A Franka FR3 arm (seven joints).
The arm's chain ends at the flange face. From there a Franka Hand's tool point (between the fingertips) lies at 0.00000 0.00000 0.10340 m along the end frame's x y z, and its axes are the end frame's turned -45 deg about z.
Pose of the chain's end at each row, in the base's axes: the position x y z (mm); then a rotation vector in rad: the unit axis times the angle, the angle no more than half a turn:
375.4 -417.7 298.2 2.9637 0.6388 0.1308
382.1 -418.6 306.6 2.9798 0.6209 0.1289
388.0 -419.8 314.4 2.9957 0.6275 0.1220
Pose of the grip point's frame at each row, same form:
386.4 -426.6 195.8 2.4751 1.7115 0.0582
392.6 -426.4 204.0 2.4963 1.7010 0.0631
397.7 -426.0 211.6 2.5087 1.7133 0.0662

